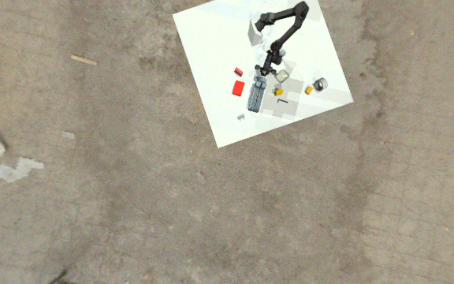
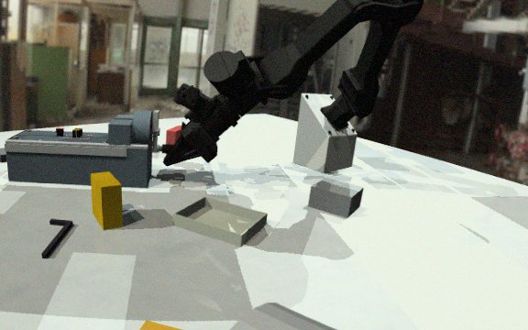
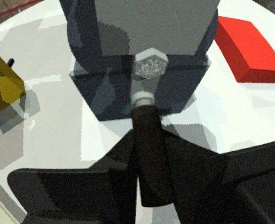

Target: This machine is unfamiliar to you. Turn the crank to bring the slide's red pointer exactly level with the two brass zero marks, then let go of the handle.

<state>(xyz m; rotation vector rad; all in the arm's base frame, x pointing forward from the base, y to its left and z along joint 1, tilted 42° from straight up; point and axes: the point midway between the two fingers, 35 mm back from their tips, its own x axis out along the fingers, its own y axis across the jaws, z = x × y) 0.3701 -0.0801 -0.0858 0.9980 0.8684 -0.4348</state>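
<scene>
My gripper tip is 3 cm below the dark crank handle, 1 cm to the right of it and 1 cm past it. From my gripper tip the other things lie so: red pointer: 15 cm ahead, 13 cm to the right, 5 cm above; shallow grey tray: 19 cm to the left, 5 cm ahead, 3 cm below; yellow block: 17 cm ahead, 8 cm to the left.
</scene>
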